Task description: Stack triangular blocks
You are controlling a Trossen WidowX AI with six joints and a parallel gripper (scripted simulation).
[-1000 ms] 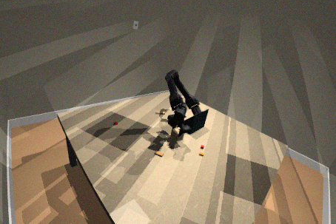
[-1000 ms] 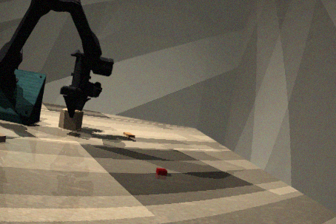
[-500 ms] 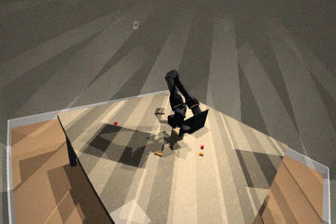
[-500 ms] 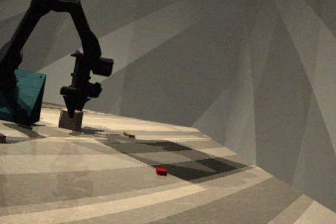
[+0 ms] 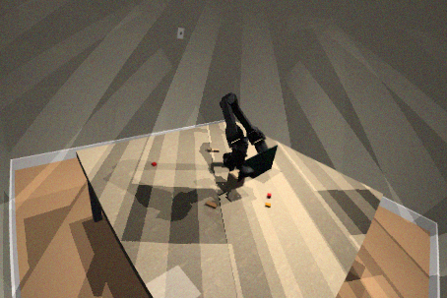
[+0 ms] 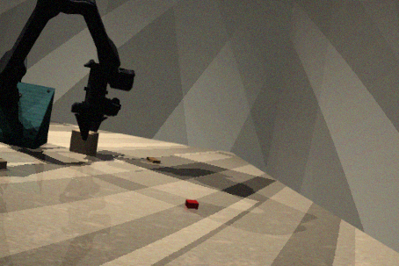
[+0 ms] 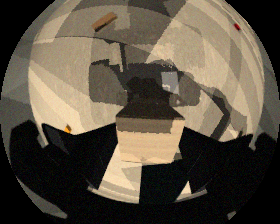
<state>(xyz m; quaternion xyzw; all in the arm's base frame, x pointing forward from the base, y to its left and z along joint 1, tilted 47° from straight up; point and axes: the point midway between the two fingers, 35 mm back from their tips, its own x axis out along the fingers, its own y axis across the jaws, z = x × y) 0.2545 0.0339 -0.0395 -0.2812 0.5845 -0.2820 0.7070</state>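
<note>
Right now the tan triangular block is 1 cm above my gripper tip. Round my gripper tip: small orange piece (21 cm to the left, 4 cm behind, 3 cm below); then flat tan piece (19 cm ahead, 8 cm to the left, 3 cm below); then red bit (16 cm to the left, 10 cm behind, 3 cm below).
</note>
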